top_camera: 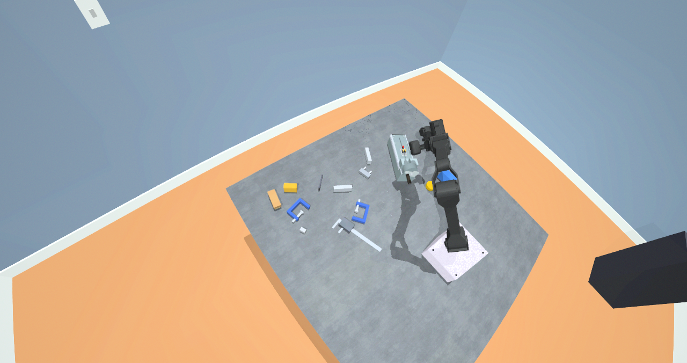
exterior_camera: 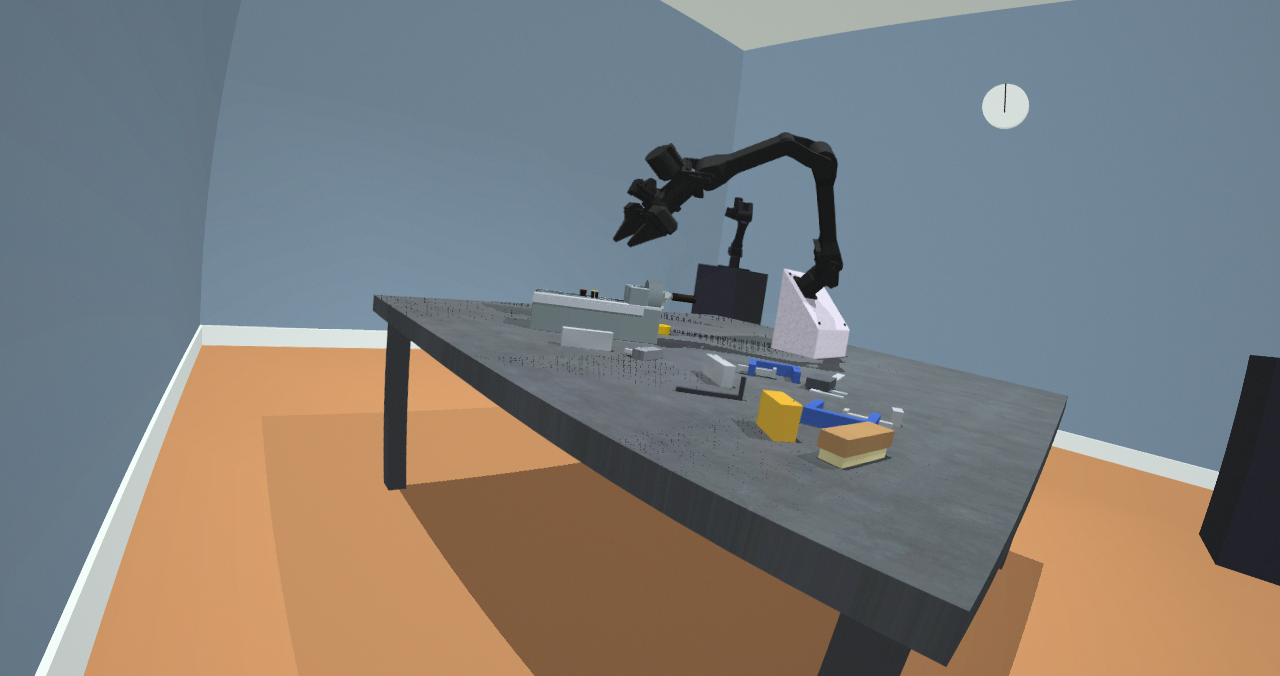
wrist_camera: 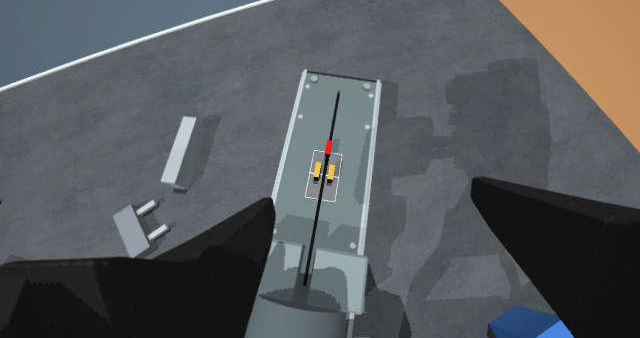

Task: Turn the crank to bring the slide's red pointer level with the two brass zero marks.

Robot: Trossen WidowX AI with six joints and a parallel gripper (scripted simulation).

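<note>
Right now the dark handle is 9 cm behind my gripper tip, 12 cm to the left of it and 10 cm below it. Round my gripper tip: red pointer 7 cm ahead, 1 cm to the right, 11 cm below; blue block 20 cm behind, 13 cm to the right, 17 cm below; yellow round piece 17 cm behind, 2 cm to the right, 19 cm below.
</note>
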